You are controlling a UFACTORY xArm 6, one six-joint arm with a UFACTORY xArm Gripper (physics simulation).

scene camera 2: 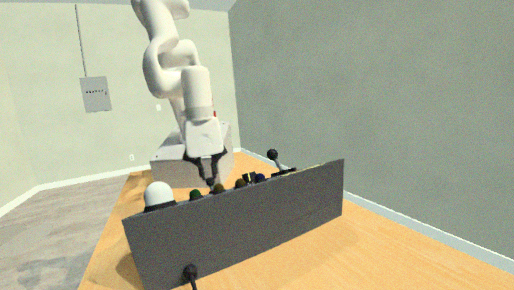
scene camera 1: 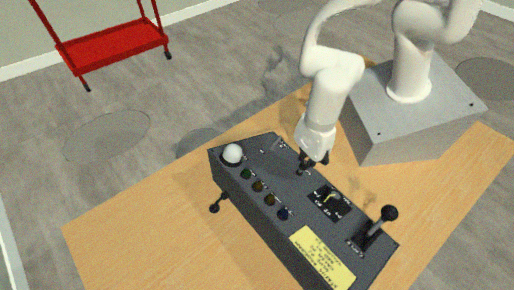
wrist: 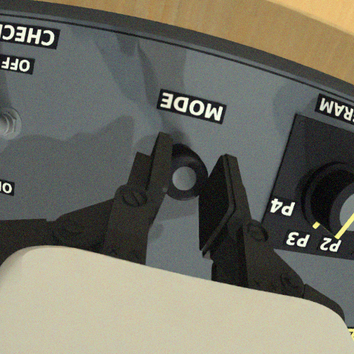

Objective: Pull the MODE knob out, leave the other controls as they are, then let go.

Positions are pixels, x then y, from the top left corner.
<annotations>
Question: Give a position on a mode knob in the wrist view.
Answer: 188, 174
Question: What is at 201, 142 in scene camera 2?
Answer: My gripper.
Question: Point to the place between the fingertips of my gripper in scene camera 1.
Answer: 306, 162
</annotations>
